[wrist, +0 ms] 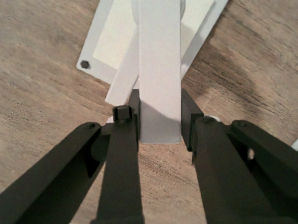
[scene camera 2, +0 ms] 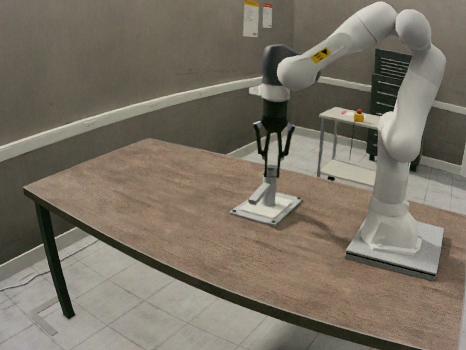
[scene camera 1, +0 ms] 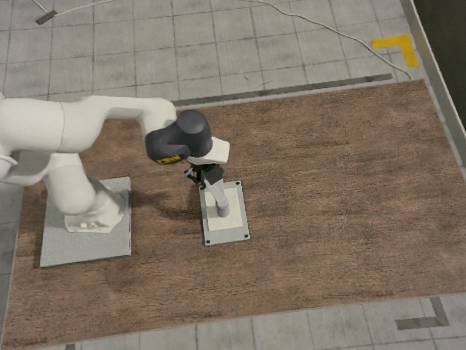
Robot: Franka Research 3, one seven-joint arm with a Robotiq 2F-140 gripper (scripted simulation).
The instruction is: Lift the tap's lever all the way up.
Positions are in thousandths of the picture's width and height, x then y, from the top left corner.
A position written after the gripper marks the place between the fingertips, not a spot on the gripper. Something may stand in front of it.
Note:
In view: the gripper (scene camera 2: 583,501) and a tap (scene camera 1: 492,621).
The gripper shows as well in the wrist view (wrist: 532,458). The tap shows as well in the wrist view (wrist: 378,221) and in scene camera 2 (scene camera 2: 580,590).

